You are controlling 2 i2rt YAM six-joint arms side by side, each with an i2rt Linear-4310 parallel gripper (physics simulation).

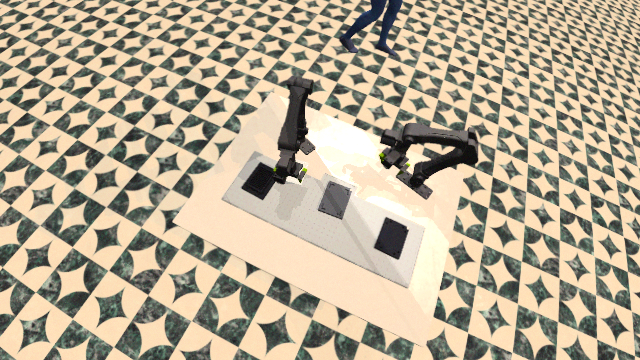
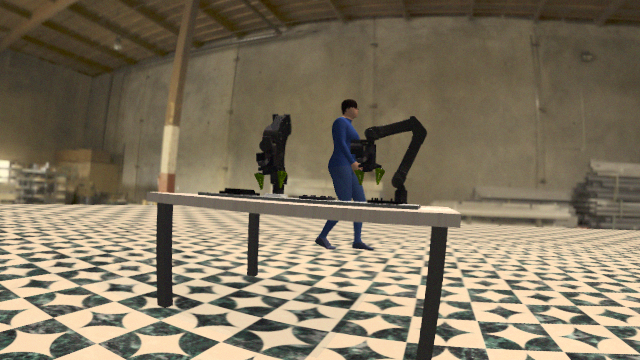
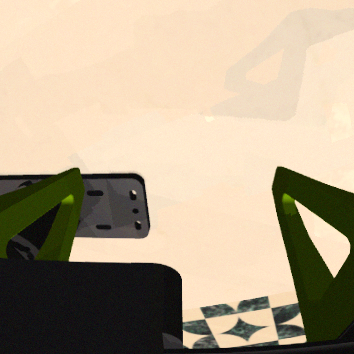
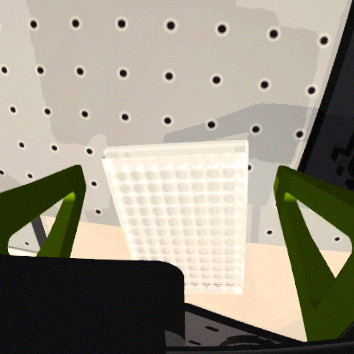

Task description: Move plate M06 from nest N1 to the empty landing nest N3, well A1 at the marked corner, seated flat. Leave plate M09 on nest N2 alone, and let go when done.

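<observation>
A white 96-well plate (image 4: 185, 215) (image 2: 274, 195) lies across an edge of the perforated board (image 4: 145, 95) (image 1: 290, 212), off the nests. Its label does not show. My right gripper (image 1: 290, 172) (image 2: 270, 185) (image 4: 179, 175) is open above it, with the plate seen between the fingers. My left gripper (image 1: 395, 161) (image 2: 369, 181) (image 3: 177, 177) is open over the table. The board carries a taller black item (image 1: 259, 181) (image 2: 240, 191) at the left, a grey nest (image 1: 336, 200) in the middle and a dark nest (image 1: 392, 238) at the right. Nest numbers and M06/M09 cannot be read.
The black item at the board's left end stands beside my right gripper. Arm base plates (image 1: 422, 190) (image 1: 307, 146) sit on the table (image 1: 310, 285) behind the board. A person in blue (image 2: 345, 150) (image 1: 372, 22) is beyond the table.
</observation>
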